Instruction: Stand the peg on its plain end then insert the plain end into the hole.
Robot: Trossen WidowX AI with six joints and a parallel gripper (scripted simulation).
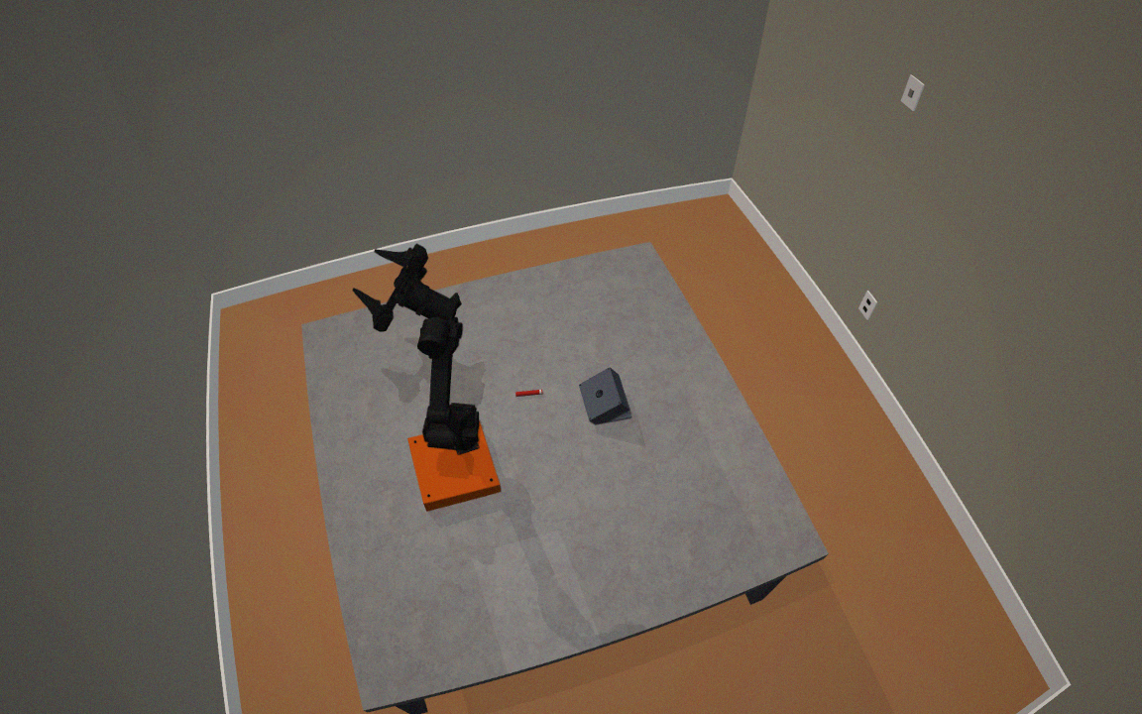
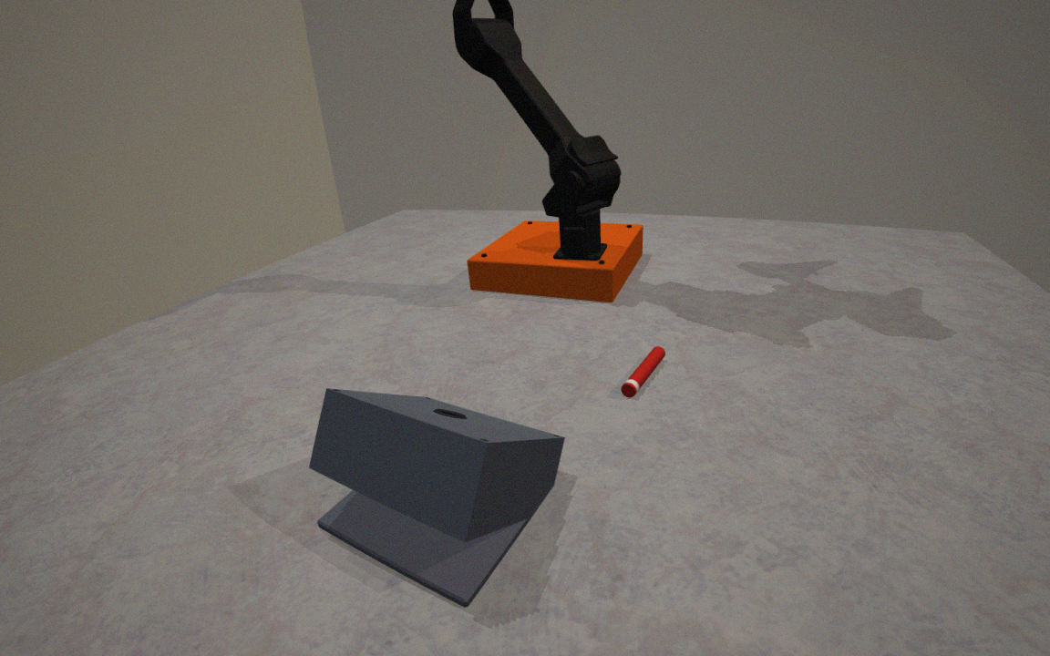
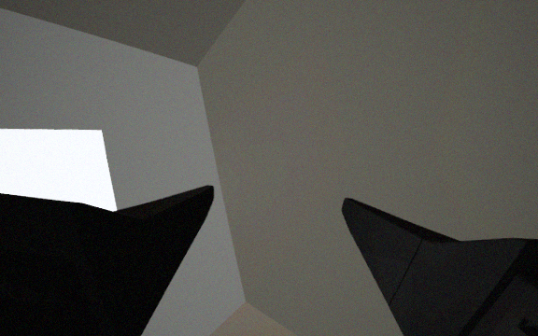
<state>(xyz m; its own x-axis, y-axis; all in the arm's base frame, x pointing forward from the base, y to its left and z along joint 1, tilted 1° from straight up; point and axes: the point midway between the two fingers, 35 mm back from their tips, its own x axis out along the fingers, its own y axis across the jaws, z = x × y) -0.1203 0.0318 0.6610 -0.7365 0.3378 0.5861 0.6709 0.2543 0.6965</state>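
The red peg is 730 mm below my gripper tip, 380 mm ahead of it and 70 mm to the left of it. From my gripper tip the other things lie so: sloped grey panel (690 mm below, 560 mm ahead, 40 mm to the right).
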